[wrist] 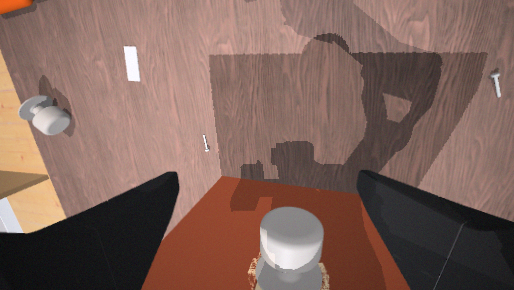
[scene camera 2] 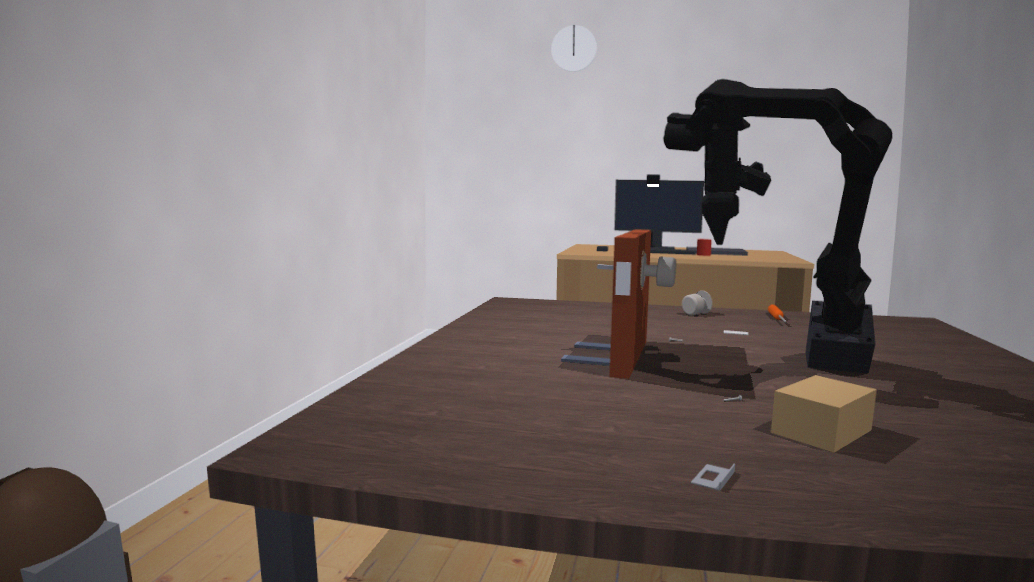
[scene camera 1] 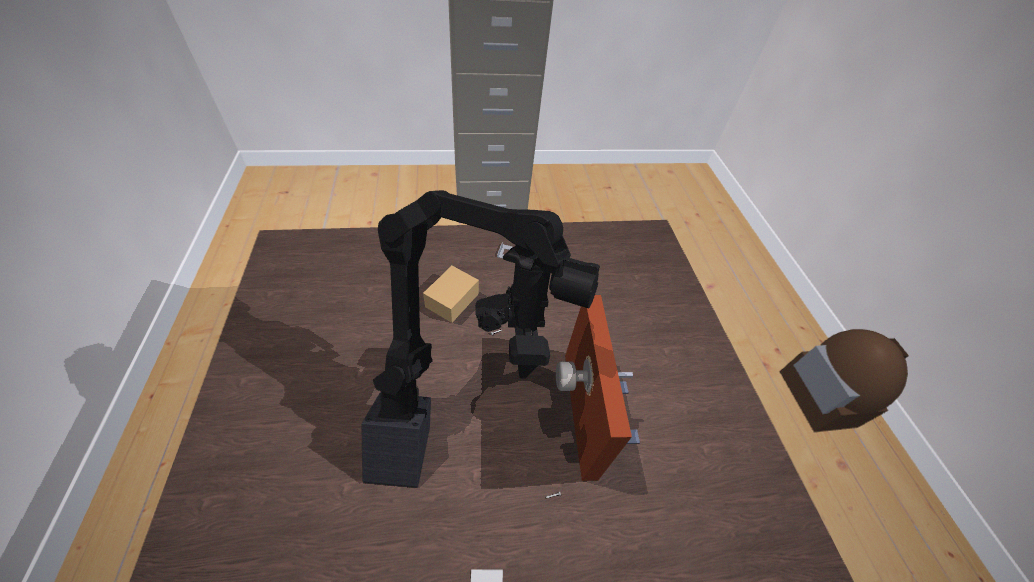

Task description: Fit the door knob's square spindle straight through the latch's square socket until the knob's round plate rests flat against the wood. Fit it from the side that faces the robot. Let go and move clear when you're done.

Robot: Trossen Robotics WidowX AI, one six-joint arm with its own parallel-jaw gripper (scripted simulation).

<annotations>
My gripper shows in the wrist view (269, 179), in scene camera 2 (719, 235) and in scene camera 1 (520, 359). A tan box shows in scene camera 2 and in scene camera 1; in the wrist view it is out of frame. One and the same spot on the tan box: (scene camera 1: 454, 290) is (scene camera 2: 817, 386).
</annotations>
